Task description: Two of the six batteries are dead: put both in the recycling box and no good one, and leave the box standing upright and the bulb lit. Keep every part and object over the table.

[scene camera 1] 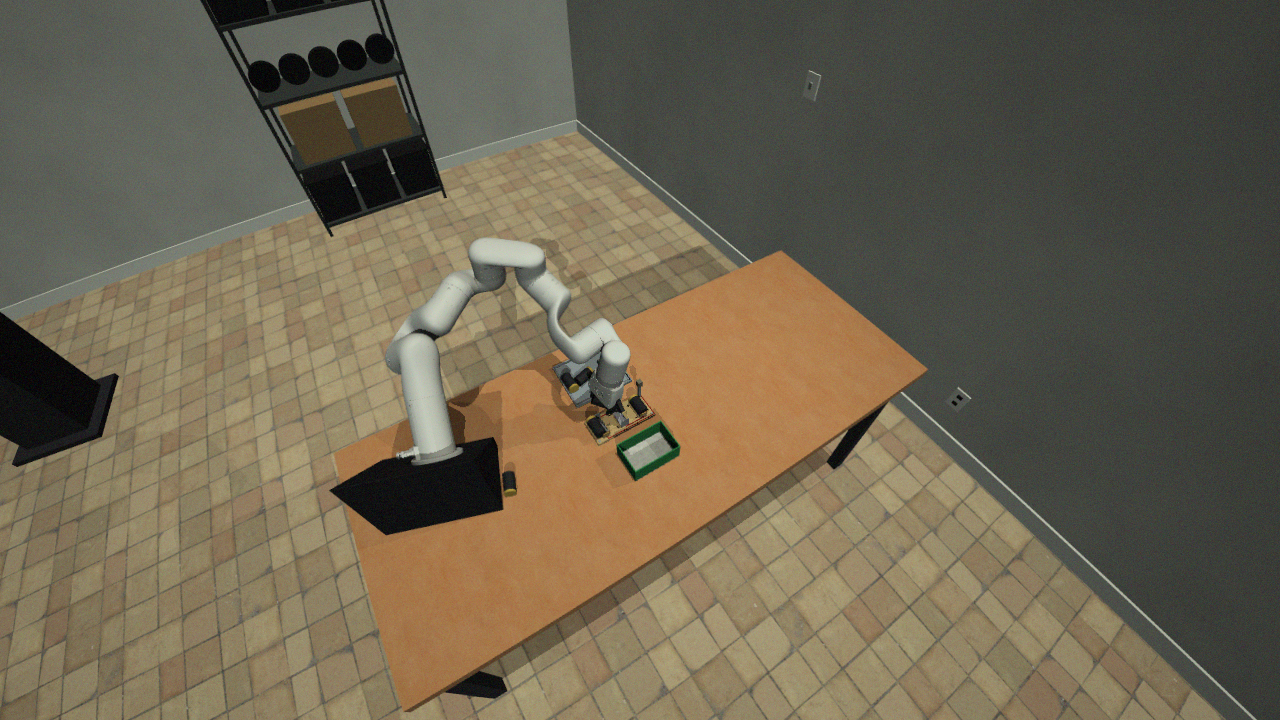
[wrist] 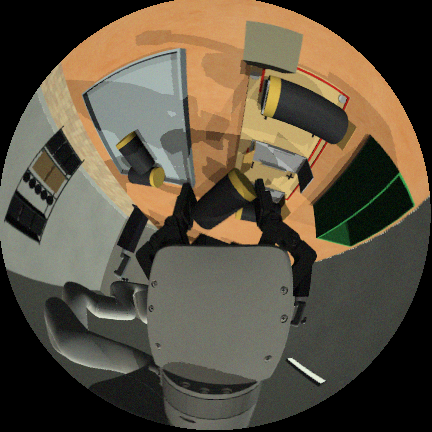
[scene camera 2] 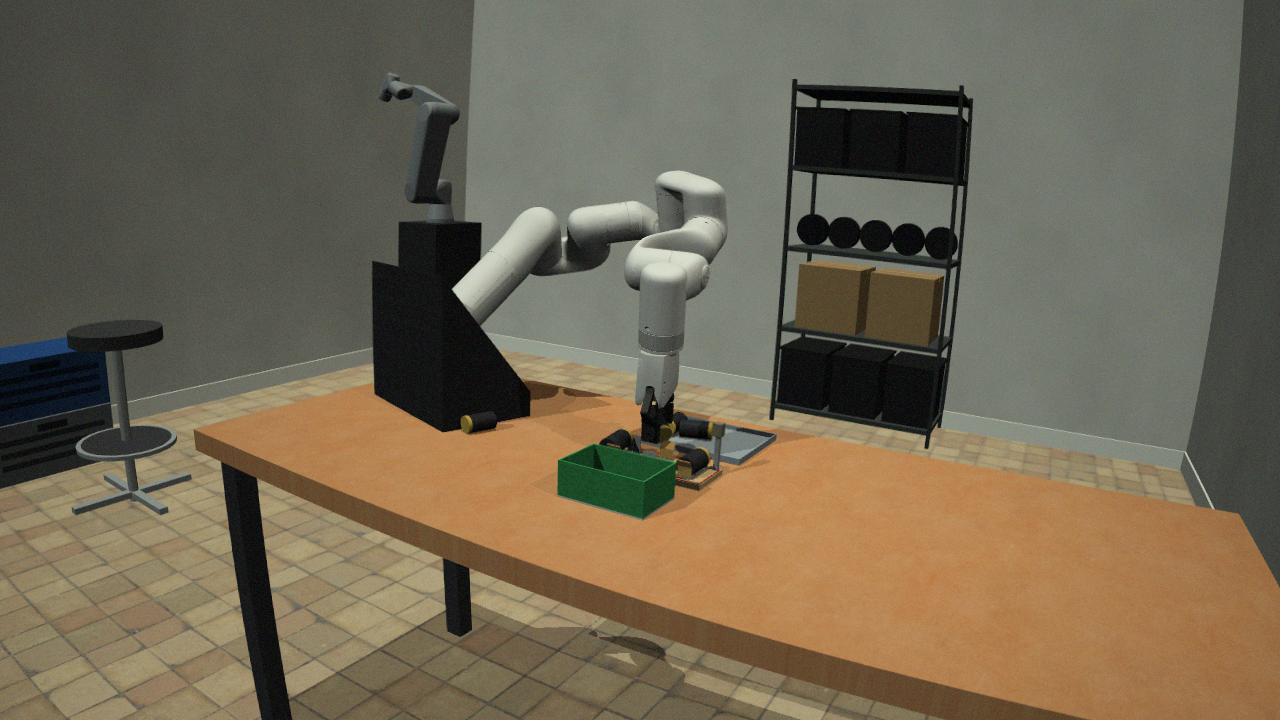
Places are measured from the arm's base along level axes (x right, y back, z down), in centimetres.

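Where they show: gripper, between the fingertips: [scene camera 1: 602, 403] [wrist: 222, 188] [scene camera 2: 657, 431]; arm's base, origin of its link: [scene camera 1: 437, 458] [scene camera 2: 453, 320].
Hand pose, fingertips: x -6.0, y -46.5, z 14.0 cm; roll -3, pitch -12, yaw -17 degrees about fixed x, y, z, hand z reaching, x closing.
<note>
Each offset is from my fingertips to the top centre of the thing. Level surfaces: height alone.
My gripper [scene camera 1: 615, 412] [scene camera 2: 656, 422] [wrist: 222, 188] is shut on a black battery with a yellow end {dx +0.3, dy +0.0, dz -4.2 cm} [wrist: 220, 201], which sits slantwise between the fingers above the wooden circuit board {dz +4.0 cm} [scene camera 2: 702, 480] [wrist: 257, 127]. One battery {dx +4.0, dy -10.1, dz +0.4 cm} [scene camera 1: 638, 406] [scene camera 2: 691, 460] [wrist: 307, 110] lies at the board's post end, another battery {dx +5.7, dy +4.5, dz -0.2 cm} [scene camera 1: 597, 426] [scene camera 2: 615, 438] at its other end, partly hidden in the wrist view. Two batteries {dx -14.1, dy +0.5, dz +1.2 cm} [wrist: 135, 152] {dx -13.8, dy +5.6, dz +1.2 cm} [wrist: 146, 176] are at the grey tray {dx -14.8, dy -2.4, dz +3.8 cm} [scene camera 2: 753, 442] [wrist: 150, 95]. A loose battery {dx +11.3, dy +33.3, dz +1.5 cm} [scene camera 1: 509, 482] [scene camera 2: 478, 421] lies by the robot base. The green box {dx +19.3, dy -6.0, dz -1.0 cm} [scene camera 1: 657, 467] [scene camera 2: 617, 483] stands upright. I cannot tell whether a bulb is lit.
A thin post {dx +0.2, dy -12.4, dz -2.0 cm} [scene camera 1: 639, 390] [scene camera 2: 717, 450] with a blocky head rises at the board's end, close to the gripper. The green box is close beside the board on the side away from the tray. The black robot base [scene camera 1: 429, 497] [scene camera 2: 447, 358] stands on the table {dz +5.0 cm} [scene camera 1: 760, 358] [scene camera 2: 895, 555].
</note>
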